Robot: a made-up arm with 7 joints.
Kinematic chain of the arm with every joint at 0, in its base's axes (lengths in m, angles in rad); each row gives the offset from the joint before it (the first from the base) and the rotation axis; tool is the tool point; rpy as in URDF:
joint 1: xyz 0 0 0.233 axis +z
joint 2: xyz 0 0 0 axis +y
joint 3: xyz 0 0 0.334 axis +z
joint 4: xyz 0.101 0 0 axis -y
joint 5: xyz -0.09 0 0.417 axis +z
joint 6: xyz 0 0 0 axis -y
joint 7: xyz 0.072 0 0 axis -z
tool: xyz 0 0 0 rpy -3.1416 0 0
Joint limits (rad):
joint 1: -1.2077..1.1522
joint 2: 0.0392..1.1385
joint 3: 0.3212..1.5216
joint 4: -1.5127..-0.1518
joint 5: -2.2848..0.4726
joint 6: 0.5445..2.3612
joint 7: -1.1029..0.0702
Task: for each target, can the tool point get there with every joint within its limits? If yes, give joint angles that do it. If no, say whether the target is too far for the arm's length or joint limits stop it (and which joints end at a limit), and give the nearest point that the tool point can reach.
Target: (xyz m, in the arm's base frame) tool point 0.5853 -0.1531 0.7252
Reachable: yes | joints -0.8462 0.1955 0.6423 -1.1955 -1.9932 2.0732 -0.9943
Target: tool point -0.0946 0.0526 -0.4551
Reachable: no: joint limits stop it (at a limit: joint 1, joint 2, joint 3, joint 4, joint 6) | nearest point 0.0809 0.5926 -0.0825 | short by 0.679 m
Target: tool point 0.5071 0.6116 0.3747
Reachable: yes | joints 0.5448 0.8368 0.5125 -1.0563 -1.4645 2.0323 -0.2706
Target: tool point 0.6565 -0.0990 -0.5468
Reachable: no: too far | nearest point 0.6288 -0.0948 -0.0923 | short by 0.455 m
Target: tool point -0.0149 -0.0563 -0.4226
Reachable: no: joint limits stop it (at a limit: joint 1, joint 2, joint 3, joint 4, joint 6) | nearest point 0.3512 -0.4850 -0.0846 | short by 0.657 m
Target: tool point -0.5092 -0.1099 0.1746
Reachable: no: joint limits stop it (at a limit: joint 1, joint 2, joint 3, joint 4, joint 5, joint 6) | nearest point -0.4995 0.2383 0.6282 | short by 0.572 m
